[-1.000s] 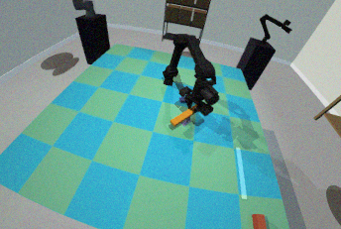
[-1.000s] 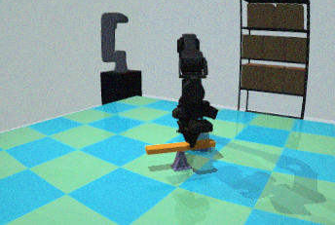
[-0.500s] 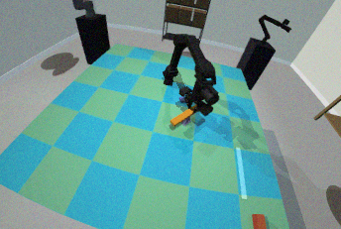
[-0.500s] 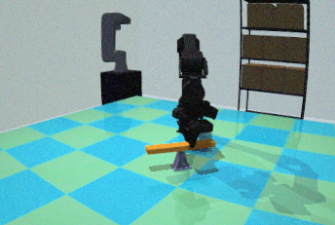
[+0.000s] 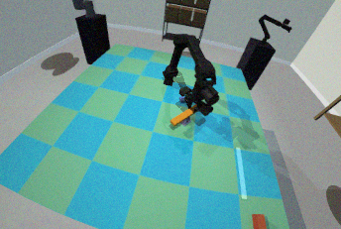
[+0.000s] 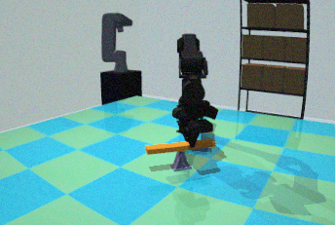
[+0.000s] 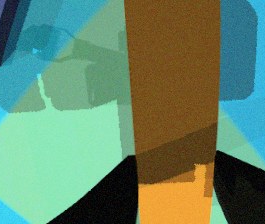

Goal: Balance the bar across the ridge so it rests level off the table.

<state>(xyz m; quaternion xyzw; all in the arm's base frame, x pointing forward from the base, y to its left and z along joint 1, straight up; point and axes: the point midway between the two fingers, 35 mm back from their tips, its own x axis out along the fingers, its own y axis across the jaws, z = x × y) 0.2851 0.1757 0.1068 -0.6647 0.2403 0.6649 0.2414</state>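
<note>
My gripper tip is 2 cm short of the orange bar and 2 cm to the left of it. Round my gripper tip: red block 45 cm ahead, 32 cm to the left, 6 cm below; then small blue block 14 cm behind, 4 cm to the right, 6 cm below; then purple ridge 2 cm ahead, 2 cm to the right, 4 cm below.
</note>
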